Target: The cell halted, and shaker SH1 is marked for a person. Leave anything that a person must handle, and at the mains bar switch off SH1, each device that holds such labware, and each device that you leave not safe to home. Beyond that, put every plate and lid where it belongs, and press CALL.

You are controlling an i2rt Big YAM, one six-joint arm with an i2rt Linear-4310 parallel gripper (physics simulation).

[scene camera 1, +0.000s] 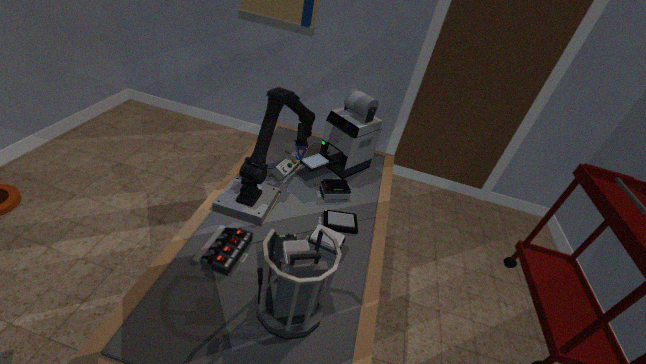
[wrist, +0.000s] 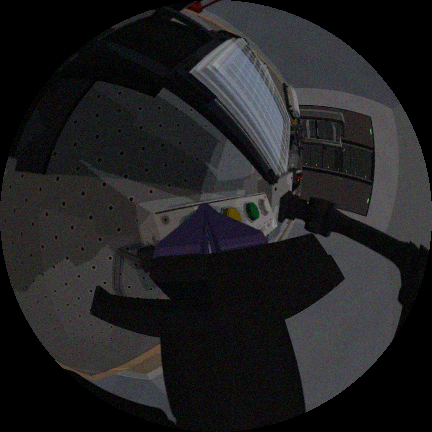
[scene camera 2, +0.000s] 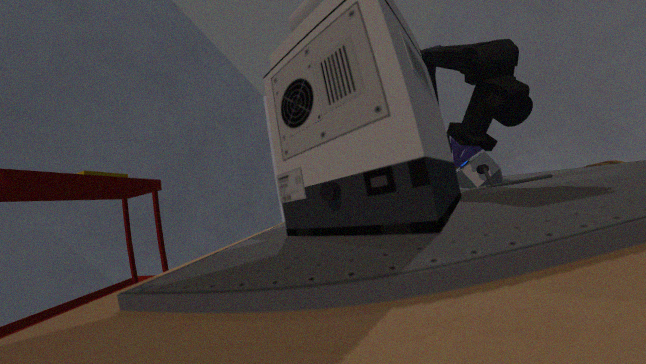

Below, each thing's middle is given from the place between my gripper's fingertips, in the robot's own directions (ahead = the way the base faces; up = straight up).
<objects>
I see my gripper 9 cm short of the clear plate (wrist: 245, 91), 4 cm to the left of it and 5 cm below it. The rest, counted from my hand: round plate hotel (scene camera 1: 290, 303) (24 cm ahead, 84 cm to the right, 11 cm above).
</objects>
